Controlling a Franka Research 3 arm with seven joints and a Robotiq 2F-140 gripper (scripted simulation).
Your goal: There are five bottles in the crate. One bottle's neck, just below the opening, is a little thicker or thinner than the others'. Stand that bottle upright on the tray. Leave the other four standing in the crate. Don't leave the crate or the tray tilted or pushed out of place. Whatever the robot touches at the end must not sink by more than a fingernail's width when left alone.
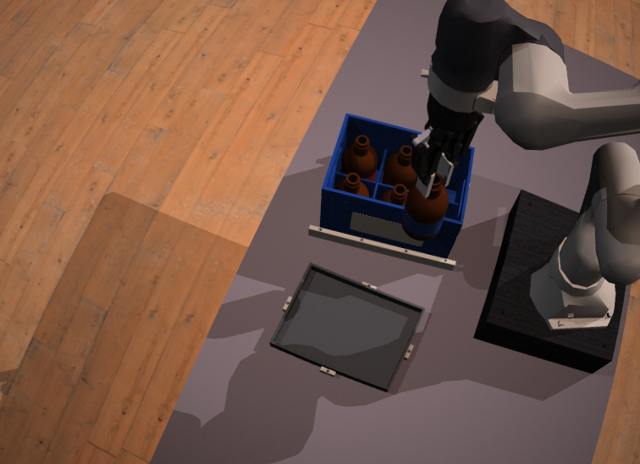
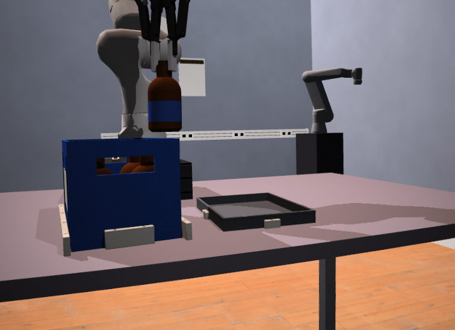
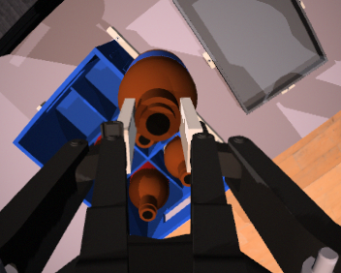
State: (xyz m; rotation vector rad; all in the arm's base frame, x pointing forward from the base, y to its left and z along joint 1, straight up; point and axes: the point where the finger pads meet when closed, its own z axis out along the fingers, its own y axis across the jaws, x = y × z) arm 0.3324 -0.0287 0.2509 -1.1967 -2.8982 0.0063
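Now: the bottle 90 mm below my hand. Round my hand: crate (50 mm ahead, 120 mm to the right, 270 mm below); then dark tray (80 mm ahead, 160 mm to the left, 340 mm below).
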